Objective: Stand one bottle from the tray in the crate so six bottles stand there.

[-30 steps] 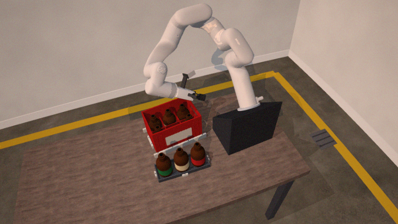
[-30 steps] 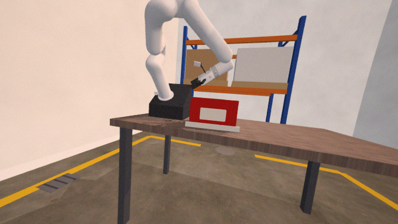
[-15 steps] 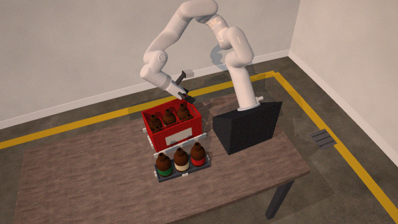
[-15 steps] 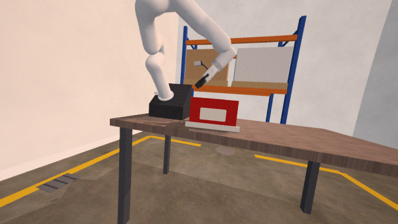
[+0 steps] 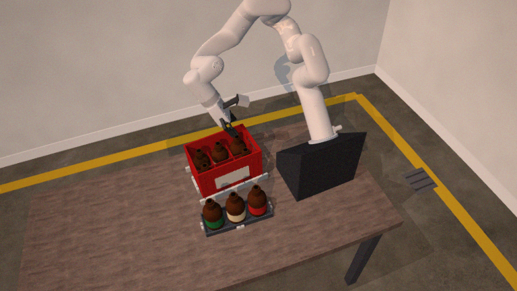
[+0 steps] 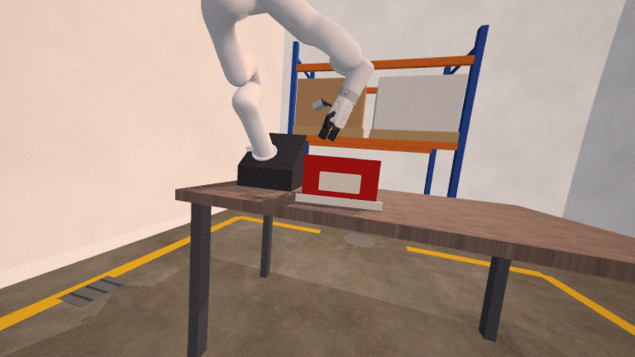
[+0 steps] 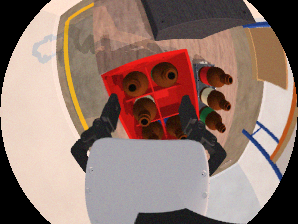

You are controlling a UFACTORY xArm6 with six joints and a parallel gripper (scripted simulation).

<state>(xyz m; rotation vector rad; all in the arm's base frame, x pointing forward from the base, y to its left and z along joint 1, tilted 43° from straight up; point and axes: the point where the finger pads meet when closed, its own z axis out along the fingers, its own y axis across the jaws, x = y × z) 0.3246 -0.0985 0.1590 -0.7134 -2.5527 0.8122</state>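
My gripper is now 240 mm to the right of the red-labelled bottle, 170 mm above it and 30 mm short of it. The rest, counted from my hand: crate 170 mm below, 70 mm ahead, 10 mm to the left; then green-label bottle 210 mm to the left, 210 mm ahead, 170 mm below; then grey tray 240 mm below, 230 mm to the left, 120 mm ahead.
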